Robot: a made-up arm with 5 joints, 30 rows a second.
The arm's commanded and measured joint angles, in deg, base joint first. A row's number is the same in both.
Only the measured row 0 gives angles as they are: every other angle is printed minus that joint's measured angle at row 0.
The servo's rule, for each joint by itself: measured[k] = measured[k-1] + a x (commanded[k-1-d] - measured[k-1]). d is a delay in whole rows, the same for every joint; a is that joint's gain. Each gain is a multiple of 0.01, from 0.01 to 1. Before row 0 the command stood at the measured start. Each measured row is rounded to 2 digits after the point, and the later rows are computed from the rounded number. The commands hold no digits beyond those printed.
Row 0, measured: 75.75 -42.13 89.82 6.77 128.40
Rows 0 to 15, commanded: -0.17 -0.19 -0.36 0.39 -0.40; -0.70 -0.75 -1.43 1.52 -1.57; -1.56 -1.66 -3.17 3.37 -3.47; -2.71 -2.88 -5.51 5.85 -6.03; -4.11 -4.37 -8.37 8.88 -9.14; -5.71 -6.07 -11.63 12.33 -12.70; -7.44 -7.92 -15.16 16.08 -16.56; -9.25 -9.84 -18.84 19.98 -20.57; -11.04 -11.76 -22.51 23.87 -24.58; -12.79 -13.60 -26.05 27.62 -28.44; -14.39 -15.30 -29.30 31.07 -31.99; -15.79 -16.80 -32.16 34.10 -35.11; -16.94 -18.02 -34.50 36.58 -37.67; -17.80 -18.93 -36.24 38.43 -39.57; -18.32 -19.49 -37.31 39.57 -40.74; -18.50 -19.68 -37.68 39.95 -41.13
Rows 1 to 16, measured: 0.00 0.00 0.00 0.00 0.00; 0.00 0.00 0.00 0.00 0.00; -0.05 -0.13 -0.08 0.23 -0.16; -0.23 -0.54 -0.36 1.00 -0.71; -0.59 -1.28 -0.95 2.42 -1.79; -1.16 -2.34 -1.91 4.48 -3.44; -1.96 -3.68 -3.27 7.12 -5.66; -2.97 -5.26 -5.03 10.25 -8.41; -4.18 -7.02 -7.16 13.75 -11.59; -5.55 -8.88 -9.61 17.49 -15.09; -7.03 -10.78 -12.32 21.32 -18.79; -8.59 -12.64 -15.20 25.10 -22.55; -10.16 -14.40 -18.16 28.68 -26.23; -11.68 -15.98 -21.10 31.93 -29.69; -13.10 -17.33 -23.91 34.72 -32.80; -14.37 -18.39 -26.50 36.95 -35.44
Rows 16 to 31, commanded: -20.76 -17.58 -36.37 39.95 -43.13; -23.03 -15.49 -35.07 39.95 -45.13; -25.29 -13.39 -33.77 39.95 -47.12; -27.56 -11.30 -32.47 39.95 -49.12; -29.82 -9.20 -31.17 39.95 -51.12; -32.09 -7.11 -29.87 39.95 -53.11; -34.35 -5.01 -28.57 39.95 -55.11; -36.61 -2.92 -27.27 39.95 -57.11; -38.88 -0.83 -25.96 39.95 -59.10; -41.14 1.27 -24.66 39.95 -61.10; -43.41 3.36 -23.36 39.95 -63.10; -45.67 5.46 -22.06 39.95 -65.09; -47.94 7.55 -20.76 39.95 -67.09; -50.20 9.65 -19.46 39.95 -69.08; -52.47 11.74 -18.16 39.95 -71.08; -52.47 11.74 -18.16 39.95 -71.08
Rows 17 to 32, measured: -15.44 -19.12 -28.77 38.52 -37.51; -16.27 -19.49 -30.64 39.38 -38.92; -17.48 -18.23 -31.84 39.72 -40.56; -18.98 -16.42 -32.52 39.86 -42.34; -20.68 -14.42 -32.78 39.91 -44.20; -22.54 -12.36 -32.71 39.93 -46.12; -24.51 -10.27 -32.39 39.94 -48.07; -26.56 -8.18 -31.86 39.95 -50.04; -28.66 -6.09 -31.17 39.95 -52.02; -30.81 -4.00 -30.35 39.95 -54.01; -32.99 -1.91 -29.43 39.95 -56.00; -35.19 0.19 -28.43 39.95 -57.99; -37.41 2.28 -27.37 39.95 -59.98; -39.64 4.38 -26.25 39.95 -61.97; -41.88 6.47 -25.10 39.95 -63.97; -44.13 8.57 -23.92 39.95 -65.96
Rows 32 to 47, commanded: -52.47 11.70 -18.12 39.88 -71.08; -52.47 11.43 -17.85 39.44 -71.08; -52.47 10.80 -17.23 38.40 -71.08; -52.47 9.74 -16.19 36.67 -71.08; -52.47 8.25 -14.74 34.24 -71.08; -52.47 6.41 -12.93 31.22 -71.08; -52.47 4.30 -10.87 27.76 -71.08; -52.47 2.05 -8.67 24.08 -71.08; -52.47 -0.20 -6.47 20.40 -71.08; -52.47 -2.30 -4.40 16.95 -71.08; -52.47 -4.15 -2.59 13.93 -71.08; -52.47 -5.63 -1.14 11.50 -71.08; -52.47 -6.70 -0.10 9.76 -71.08; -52.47 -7.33 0.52 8.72 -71.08; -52.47 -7.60 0.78 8.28 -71.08; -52.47 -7.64 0.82 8.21 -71.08
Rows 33 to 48, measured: -46.38 10.66 -22.71 39.95 -67.96; -48.02 11.37 -21.75 39.95 -69.18; -49.22 11.59 -20.99 39.91 -69.92; -50.10 11.48 -20.33 39.63 -70.37; -50.74 11.03 -19.68 38.89 -70.65; -51.21 10.18 -18.95 37.56 -70.82; -51.55 8.91 -18.07 35.57 -70.92; -51.80 7.26 -16.99 32.96 -70.98; -51.98 5.31 -15.70 29.84 -71.02; -52.11 3.16 -14.22 26.38 -71.04; -52.21 0.94 -12.59 22.79 -71.06; -52.28 -1.20 -10.87 19.29 -71.07; -52.33 -3.15 -9.13 16.07 -71.07; -52.37 -4.79 -7.45 13.33 -71.07; -52.40 -6.05 -5.91 11.19 -71.07; -52.42 -6.89 -4.56 9.71 -71.07
